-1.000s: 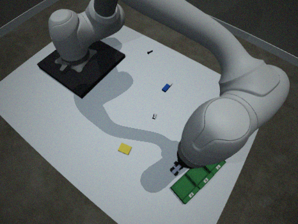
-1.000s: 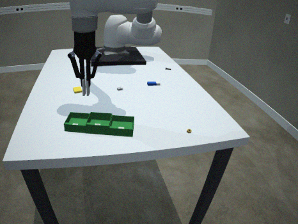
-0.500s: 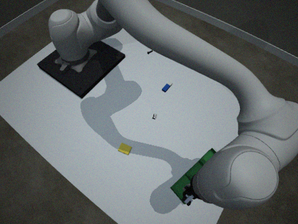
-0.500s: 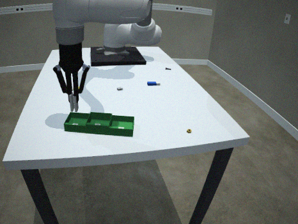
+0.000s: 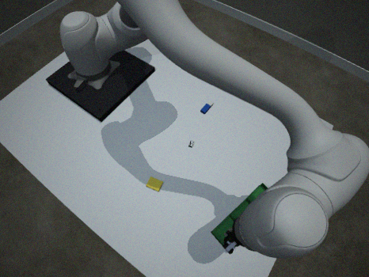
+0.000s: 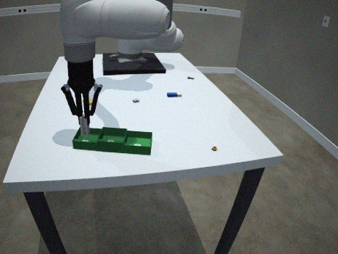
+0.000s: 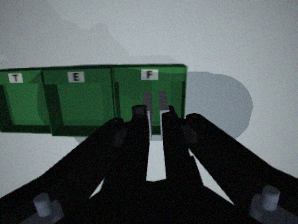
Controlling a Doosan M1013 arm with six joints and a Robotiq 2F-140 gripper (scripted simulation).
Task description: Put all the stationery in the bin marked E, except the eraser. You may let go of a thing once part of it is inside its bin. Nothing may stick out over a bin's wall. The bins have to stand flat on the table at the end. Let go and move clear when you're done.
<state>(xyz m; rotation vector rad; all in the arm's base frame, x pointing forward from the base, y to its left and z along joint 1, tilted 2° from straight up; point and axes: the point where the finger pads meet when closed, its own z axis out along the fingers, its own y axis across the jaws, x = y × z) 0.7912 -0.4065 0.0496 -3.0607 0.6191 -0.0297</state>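
Right now the green bin tray is 80 mm to the left of my hand, 50 mm below it and 40 mm ahead of it. From my hand the other things lie so: flat yellow block 300 mm behind, 60 mm to the left, 60 mm below; yellow nut 390 mm to the left, 180 mm ahead, 60 mm below; white pencil sharpener 260 mm to the left, 240 mm behind, 60 mm below.
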